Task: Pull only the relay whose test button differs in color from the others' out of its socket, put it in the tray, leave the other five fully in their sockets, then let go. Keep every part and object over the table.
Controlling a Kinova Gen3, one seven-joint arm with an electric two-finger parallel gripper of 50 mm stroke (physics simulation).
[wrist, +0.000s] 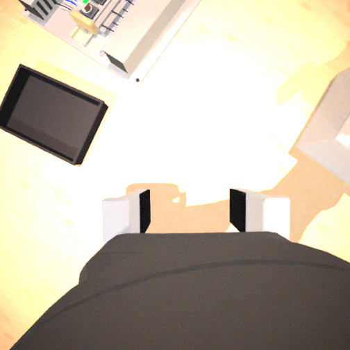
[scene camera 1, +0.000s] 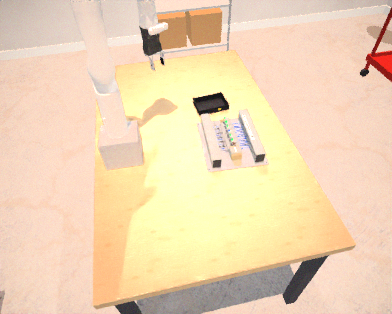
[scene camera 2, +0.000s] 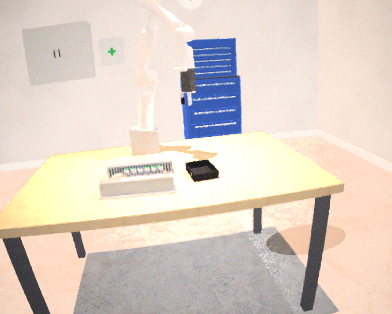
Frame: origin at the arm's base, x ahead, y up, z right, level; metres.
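Seen in the pictures: gripper, fingertip midpoint: (scene camera 1: 157,67) (scene camera 2: 186,104); arm's base at its link origin: (scene camera 1: 117,132) (scene camera 2: 145,127).
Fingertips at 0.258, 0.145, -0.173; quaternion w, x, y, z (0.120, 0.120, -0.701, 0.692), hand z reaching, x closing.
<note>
Pixels of each thing's top centre, then the offset from my fingertips to it, as dx, dy, dz. "spot": a spot on its surface instead. Level surfaces: height alone.
- relay row at a spot on its surface: (scene camera 2: 147,170) spot: +0.238, -0.218, +0.279
- pale base plate at a spot on its surface: (scene camera 1: 248,163) spot: +0.221, -0.277, +0.467
- black tray at a spot on its surface: (scene camera 2: 202,170) spot: +0.221, -0.277, +0.021
- table at its surface level: dy -0.280
The relay row (scene camera 1: 228,132) (scene camera 2: 147,170) stands between two long grey ducts on a pale base plate (scene camera 1: 248,163) (wrist: 92,51). Green spots and blue wires show there. The test buttons are too small to compare. In the wrist view, part of the row's near end shows at the top left, and the rest is out of frame. The black tray (scene camera 1: 211,104) (scene camera 2: 202,170) (wrist: 55,117) sits beside the plate's end and looks empty. My gripper (scene camera 1: 157,65) (scene camera 2: 186,101) (wrist: 189,205) is open and empty, high above the table, away from the plate and to one side of the tray.
The arm's pale base (scene camera 1: 121,147) (scene camera 2: 145,141) stands at one long edge of the table (scene camera 1: 200,225) (scene camera 2: 280,170). The two ducts (scene camera 1: 211,142) (scene camera 1: 251,136) rise as walls along the relay row. A blue drawer cabinet (scene camera 2: 215,105) stands beyond the table.
</note>
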